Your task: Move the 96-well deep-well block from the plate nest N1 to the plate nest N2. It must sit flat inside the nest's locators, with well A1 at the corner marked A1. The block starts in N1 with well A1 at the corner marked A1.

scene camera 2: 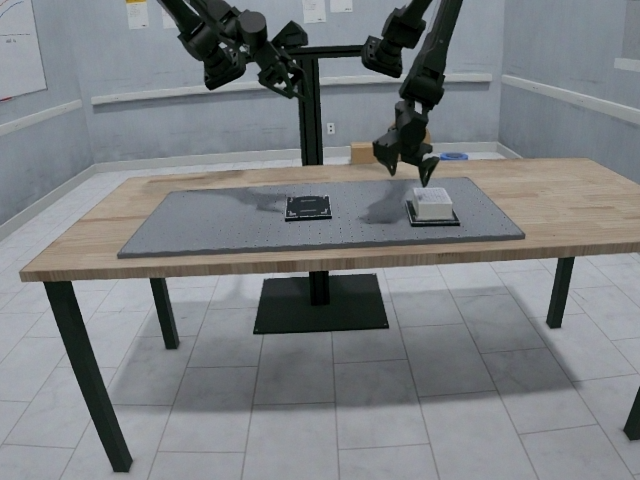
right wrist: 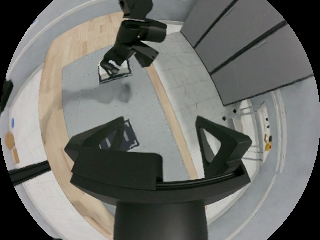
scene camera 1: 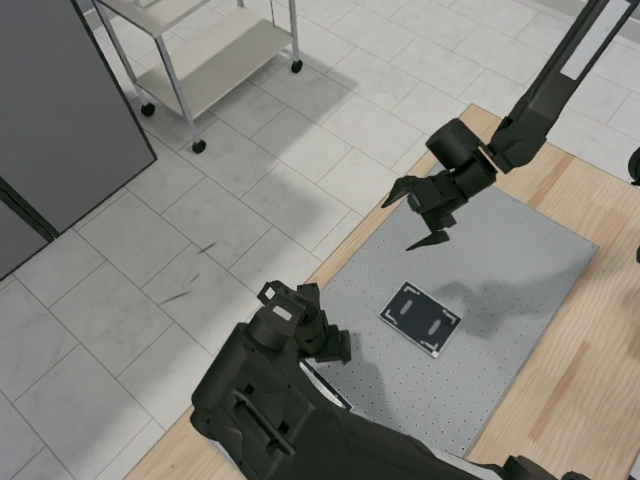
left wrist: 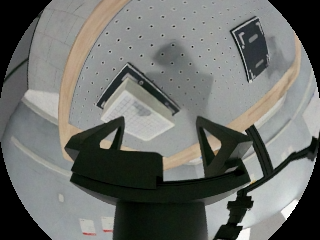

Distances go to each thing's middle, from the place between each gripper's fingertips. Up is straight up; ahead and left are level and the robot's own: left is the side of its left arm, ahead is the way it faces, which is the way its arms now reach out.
Right now my left hand [scene camera 1: 321, 365] is 10 mm past the white deep-well block [scene camera 2: 429, 203], 60 mm to the right of it and 70 mm above it.
I see my right gripper [scene camera 2: 302, 99] 1 cm short of the white deep-well block, 32 cm to the right of it and 28 cm above it.
